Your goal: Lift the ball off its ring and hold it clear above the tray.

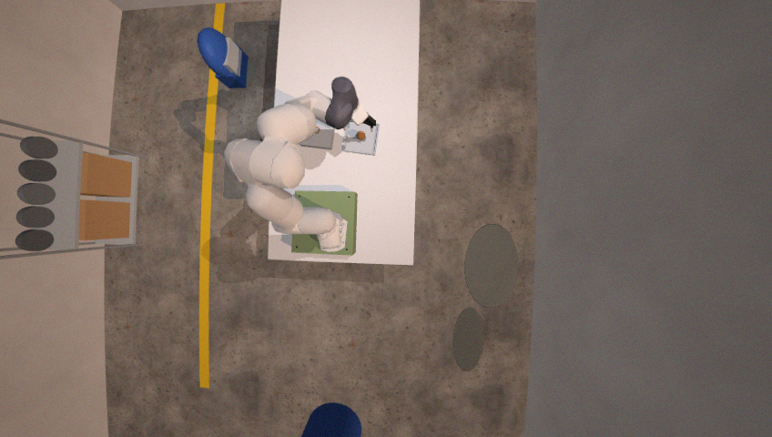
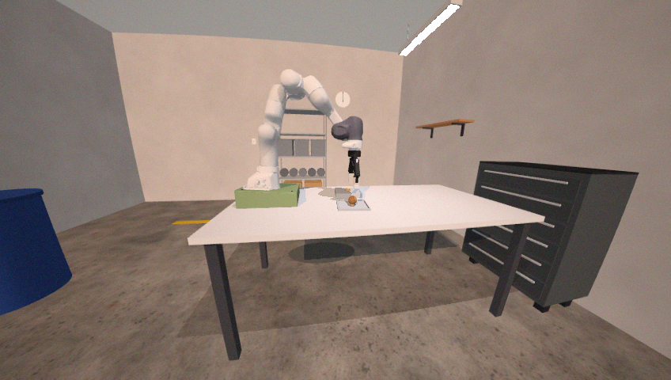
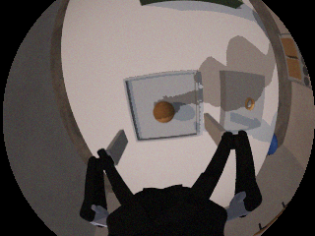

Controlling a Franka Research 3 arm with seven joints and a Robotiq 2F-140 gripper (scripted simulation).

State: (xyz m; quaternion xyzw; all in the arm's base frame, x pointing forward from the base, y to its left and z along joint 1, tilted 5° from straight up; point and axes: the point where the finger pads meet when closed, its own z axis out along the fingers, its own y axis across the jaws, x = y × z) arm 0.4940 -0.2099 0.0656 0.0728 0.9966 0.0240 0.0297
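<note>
Now: hand 10 cm above the orange ball. From my hand the other things lie so: grey stand 6 cm ahead, 26 cm to the left, 11 cm below; then tray 13 cm below.
</note>
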